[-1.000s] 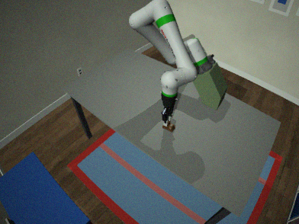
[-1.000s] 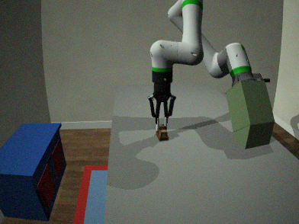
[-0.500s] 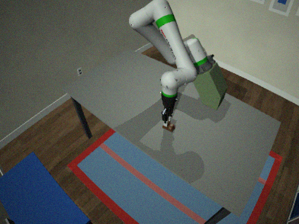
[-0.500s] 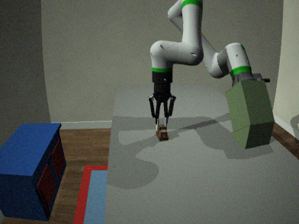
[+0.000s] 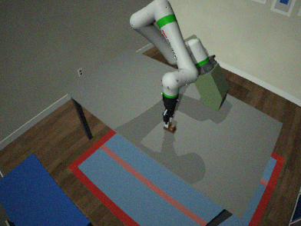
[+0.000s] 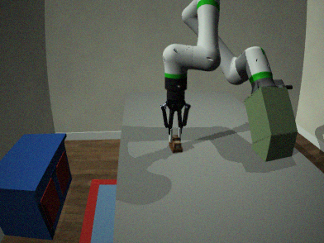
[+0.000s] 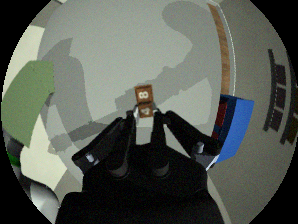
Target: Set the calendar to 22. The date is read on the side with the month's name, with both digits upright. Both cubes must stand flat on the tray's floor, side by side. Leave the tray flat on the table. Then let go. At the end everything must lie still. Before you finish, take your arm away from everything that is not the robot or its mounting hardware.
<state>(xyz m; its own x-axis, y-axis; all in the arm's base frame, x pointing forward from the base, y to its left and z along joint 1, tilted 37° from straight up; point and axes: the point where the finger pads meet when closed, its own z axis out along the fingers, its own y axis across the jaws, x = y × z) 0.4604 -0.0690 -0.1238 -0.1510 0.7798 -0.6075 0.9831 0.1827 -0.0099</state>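
The tray is 5 cm below my hand and 2 cm to the left of it.
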